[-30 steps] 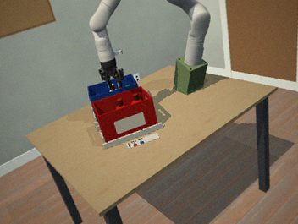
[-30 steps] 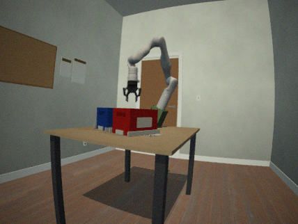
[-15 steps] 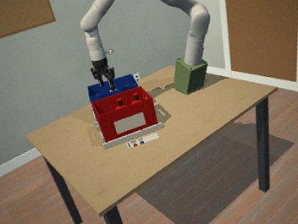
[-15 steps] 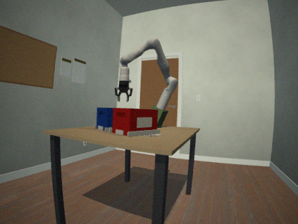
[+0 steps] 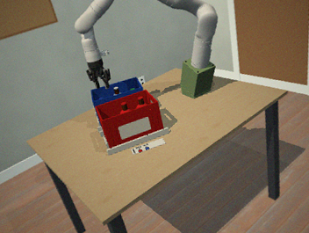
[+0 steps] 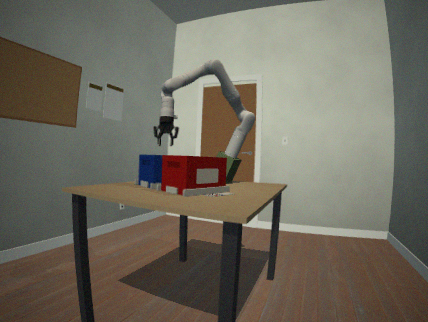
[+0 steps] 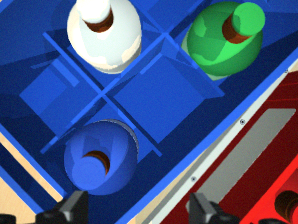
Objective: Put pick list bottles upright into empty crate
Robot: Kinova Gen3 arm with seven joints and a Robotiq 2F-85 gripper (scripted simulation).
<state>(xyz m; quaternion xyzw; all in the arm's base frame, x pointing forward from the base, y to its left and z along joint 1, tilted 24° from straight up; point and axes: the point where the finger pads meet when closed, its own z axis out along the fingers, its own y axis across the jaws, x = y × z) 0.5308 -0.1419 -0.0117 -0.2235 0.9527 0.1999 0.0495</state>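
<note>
Right now my hand is 10 mm short of the blue-label bottle, 40 mm to the left of it and 150 mm above it. Round my hand: blue crate (90 mm behind, 50 mm to the right, 160 mm below); then green-label bottle (150 mm behind, 20 mm to the left, 150 mm below); then white-label bottle (100 mm behind, 100 mm to the right, 150 mm below).
</note>
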